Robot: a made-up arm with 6 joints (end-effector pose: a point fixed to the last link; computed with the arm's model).
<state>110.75 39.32 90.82 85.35 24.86 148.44</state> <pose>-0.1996 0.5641 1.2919 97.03 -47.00 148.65</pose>
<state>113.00 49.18 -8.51 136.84 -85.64 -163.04</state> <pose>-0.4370 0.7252 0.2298 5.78 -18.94 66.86</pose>
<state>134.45 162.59 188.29 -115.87 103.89 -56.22</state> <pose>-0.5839 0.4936 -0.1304 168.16 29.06 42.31</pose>
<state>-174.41 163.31 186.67 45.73 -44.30 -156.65</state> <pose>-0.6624 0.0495 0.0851 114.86 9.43 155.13</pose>
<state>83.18 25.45 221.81 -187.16 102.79 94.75</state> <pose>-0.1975 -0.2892 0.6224 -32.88 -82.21 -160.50</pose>
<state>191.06 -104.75 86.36 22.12 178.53 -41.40</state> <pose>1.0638 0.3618 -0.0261 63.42 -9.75 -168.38</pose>
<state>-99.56 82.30 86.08 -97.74 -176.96 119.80</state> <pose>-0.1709 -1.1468 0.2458 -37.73 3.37 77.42</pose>
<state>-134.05 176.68 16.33 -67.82 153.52 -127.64</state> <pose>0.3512 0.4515 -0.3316 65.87 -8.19 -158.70</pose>
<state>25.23 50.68 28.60 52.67 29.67 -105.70</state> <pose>0.9755 0.3504 0.5534 58.16 2.78 48.44</pose>
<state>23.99 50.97 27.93 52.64 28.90 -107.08</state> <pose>0.9829 0.3291 0.5412 59.91 4.17 46.64</pose>
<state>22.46 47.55 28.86 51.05 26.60 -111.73</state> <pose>0.9775 0.2932 0.6093 64.27 1.14 42.84</pose>
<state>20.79 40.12 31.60 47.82 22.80 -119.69</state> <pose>0.9398 0.2398 0.7607 72.11 -6.94 37.60</pose>
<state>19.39 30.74 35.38 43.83 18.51 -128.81</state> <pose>0.8553 0.1764 0.9417 82.36 -17.76 32.74</pose>
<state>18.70 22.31 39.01 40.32 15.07 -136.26</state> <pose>0.7468 0.1216 1.0885 91.75 -27.86 29.67</pose>
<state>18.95 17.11 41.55 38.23 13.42 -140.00</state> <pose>0.6644 0.0928 1.1706 96.78 -34.64 29.00</pose>
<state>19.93 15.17 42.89 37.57 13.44 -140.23</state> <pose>0.6277 0.0902 1.2022 97.01 -37.99 30.29</pose>
